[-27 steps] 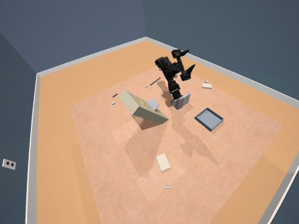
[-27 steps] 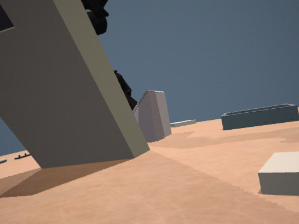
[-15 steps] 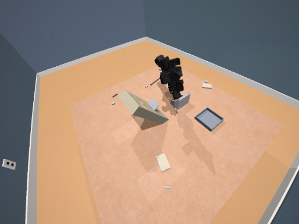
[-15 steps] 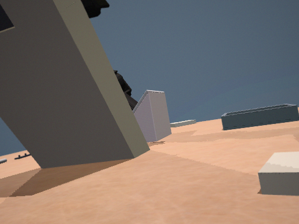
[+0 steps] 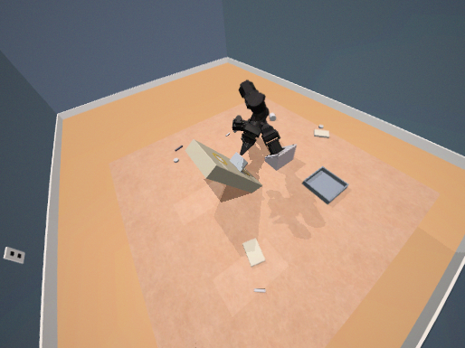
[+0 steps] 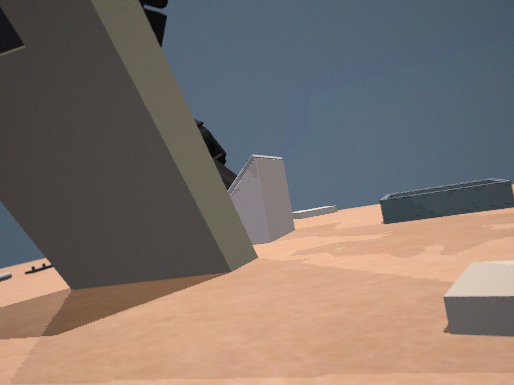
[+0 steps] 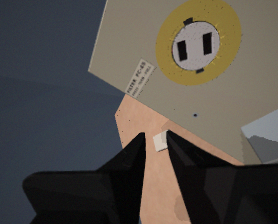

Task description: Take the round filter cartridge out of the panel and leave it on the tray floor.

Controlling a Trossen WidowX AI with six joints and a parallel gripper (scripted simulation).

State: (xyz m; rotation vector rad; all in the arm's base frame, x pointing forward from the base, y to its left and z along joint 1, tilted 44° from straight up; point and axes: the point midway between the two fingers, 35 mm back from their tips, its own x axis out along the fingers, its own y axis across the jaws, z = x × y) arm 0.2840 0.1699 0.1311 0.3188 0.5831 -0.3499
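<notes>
Now: the round grey filter cartridge 70 mm ahead of my gripper tip, 70 mm to the right of it and 50 mm below it. The rest, counted from my gripper tip: beige service panel (20 mm ahead, 70 mm to the right, 120 mm below); then tray (330 mm behind, 250 mm to the left, 270 mm below).
</notes>
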